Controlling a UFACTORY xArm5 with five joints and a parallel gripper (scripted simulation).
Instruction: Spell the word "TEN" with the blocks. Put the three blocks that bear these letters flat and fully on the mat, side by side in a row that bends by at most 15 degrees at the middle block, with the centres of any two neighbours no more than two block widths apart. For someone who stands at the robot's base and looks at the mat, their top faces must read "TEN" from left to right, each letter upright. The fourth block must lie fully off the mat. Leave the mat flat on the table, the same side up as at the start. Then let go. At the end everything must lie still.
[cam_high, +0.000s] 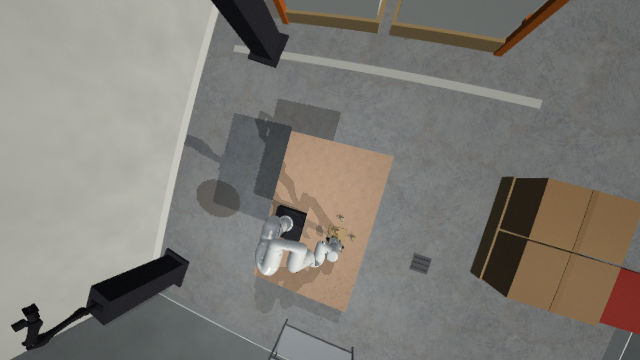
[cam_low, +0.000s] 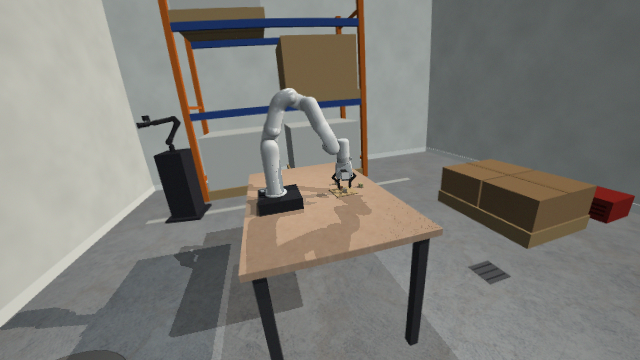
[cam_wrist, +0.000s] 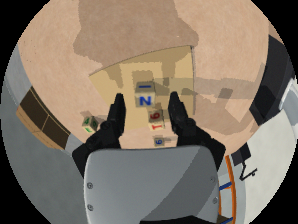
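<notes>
Right now my hand is 20 mm to the right of the tan mat and 40 mm above it.
</notes>
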